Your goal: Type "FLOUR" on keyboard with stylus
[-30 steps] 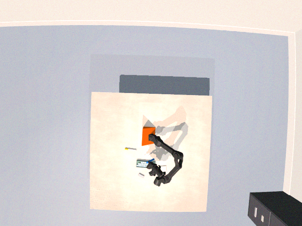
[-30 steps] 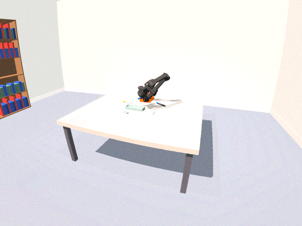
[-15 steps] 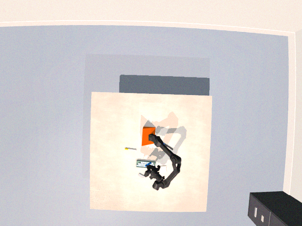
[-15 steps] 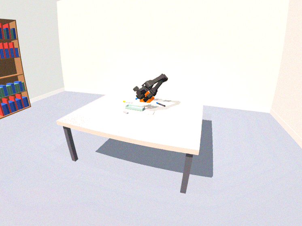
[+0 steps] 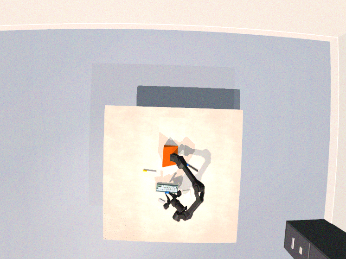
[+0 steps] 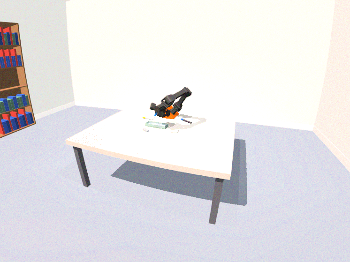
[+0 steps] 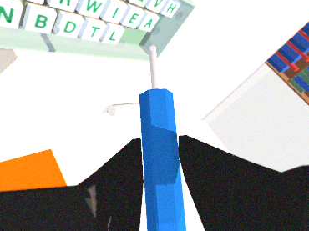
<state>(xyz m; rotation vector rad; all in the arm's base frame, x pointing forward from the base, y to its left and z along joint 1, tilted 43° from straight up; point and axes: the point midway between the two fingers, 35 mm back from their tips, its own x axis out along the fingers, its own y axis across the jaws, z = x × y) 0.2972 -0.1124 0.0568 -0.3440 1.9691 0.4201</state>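
Right now the grey piece is 140 mm ahead of my gripper tip, 110 mm below it and 50 mm to the right of it. Round my gripper tip: dark pen (220 mm to the left, 190 mm behind, 110 mm below); blue stylus (10 mm below, 10 mm ahead); yellow-tipped white pen (160 mm to the right, 160 mm behind, 110 mm below).
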